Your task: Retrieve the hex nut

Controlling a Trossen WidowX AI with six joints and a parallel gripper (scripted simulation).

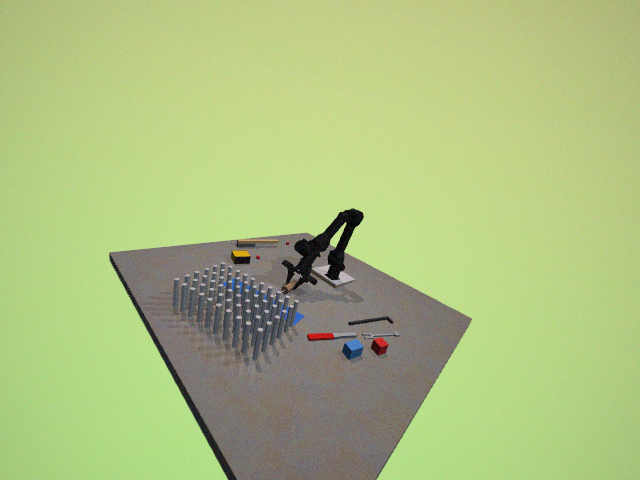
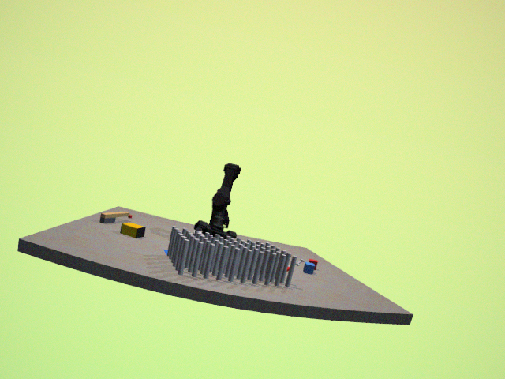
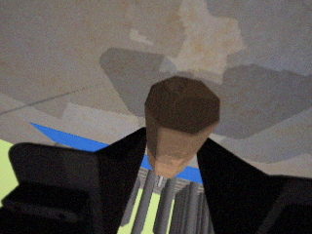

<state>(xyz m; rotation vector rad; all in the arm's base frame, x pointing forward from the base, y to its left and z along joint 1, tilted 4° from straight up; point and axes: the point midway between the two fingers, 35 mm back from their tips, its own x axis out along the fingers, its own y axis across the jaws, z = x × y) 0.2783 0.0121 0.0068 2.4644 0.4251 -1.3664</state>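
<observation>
Right now the brown-handled tool is 100 mm ahead of my gripper tip and 40 mm to the left of it. Also, from my gripper tip: red-handled tool: 340 mm to the left, 10 mm below, 10 mm ahead; blue taped strip: 160 mm ahead, 20 mm to the left, 20 mm below; hex nut: 190 mm ahead, 80 mm to the left, 10 mm below.
</observation>
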